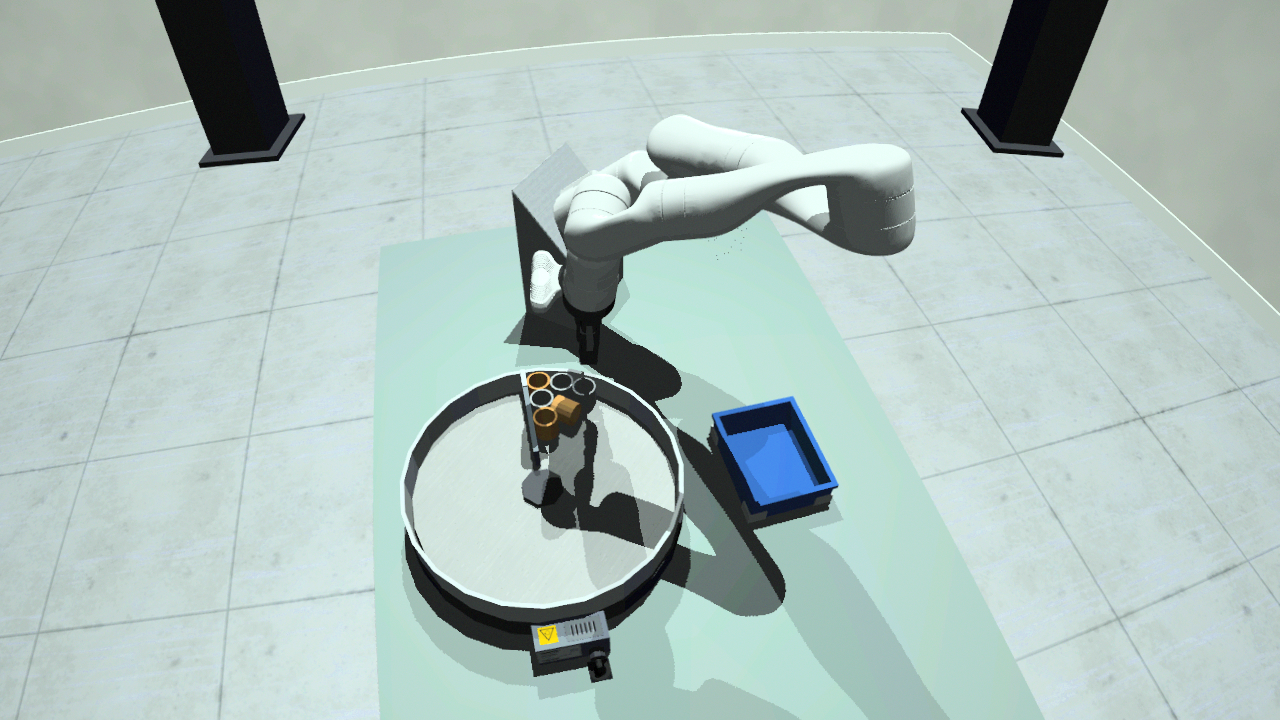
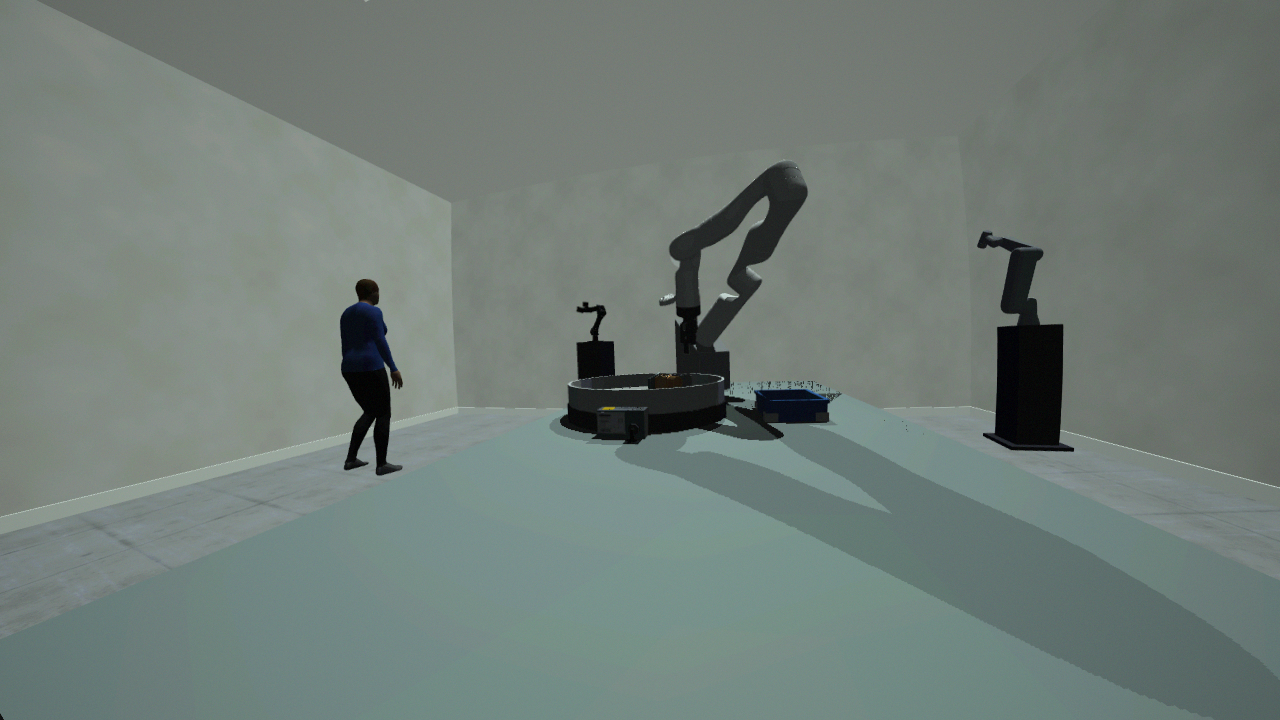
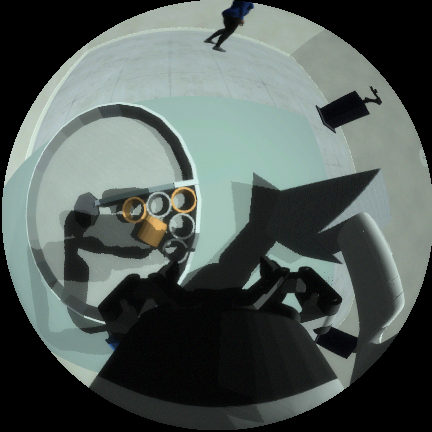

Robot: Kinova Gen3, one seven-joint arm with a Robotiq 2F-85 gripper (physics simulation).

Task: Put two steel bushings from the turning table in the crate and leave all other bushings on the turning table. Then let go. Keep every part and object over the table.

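Pixels of known places: gripper, fingertip midpoint: (image 1: 585,333) (image 2: 690,349) (image 3: 218,267); arm's base at its link origin: (image 2: 702,338) (image 3: 354,230).
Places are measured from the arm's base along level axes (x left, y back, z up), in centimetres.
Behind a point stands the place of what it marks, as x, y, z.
The turning table (image 1: 483,546) @(-13.1, -57.3, -15.3) (image 2: 644,399) @(3.0, -67.1, -13.4) (image 3: 90,150) @(-16.6, -48.7, -15.3) carries six bushings beside its bar, near its back rim. Three are grey steel rings standing upright: one against the bar (image 1: 541,390) @(-5.2, -31.1, -11.7) (image 3: 159,193) @(-6.7, -32.6, -11.6), one near the rim (image 1: 561,374) @(-2.1, -27.7, -11.7) (image 3: 170,226) @(-1.9, -31.0, -11.6), and one farther from the bar (image 1: 584,377) @(1.7, -28.6, -11.5) (image 3: 175,239) @(0.0, -30.3, -11.6). Two orange bushings (image 1: 546,433) @(-4.3, -38.4, -13.5) (image 3: 183,188) @(-7.5, -29.0, -11.6) stand upright; a third orange bushing (image 1: 567,411) @(-1.0, -35.4, -11.9) (image 3: 152,232) @(-1.1, -33.7, -11.6) lies on its side. The blue crate (image 1: 792,499) @(33.3, -50.6, -16.2) (image 2: 792,410) @(32.8, -50.2, -18.0) is empty. My gripper (image 1: 588,360) (image 2: 688,350) @(2.1, -26.4, -3.6) (image 3: 218,267) @(2.1, -26.4, -3.6) is open and empty, above the back rim side.
A low bar (image 1: 529,422) @(-6.8, -37.9, -11.3) (image 3: 135,193) @(-6.7, -36.2, -11.3) runs from the hub to the rim. A raised rim surrounds the turning table, and a drive box (image 1: 572,641) @(-0.2, -72.0, -14.8) (image 2: 622,420) @(0.3, -72.5, -16.9) sits at its front. A person (image 2: 362,335) (image 3: 232,22) and other arms on pedestals stand away from the table.
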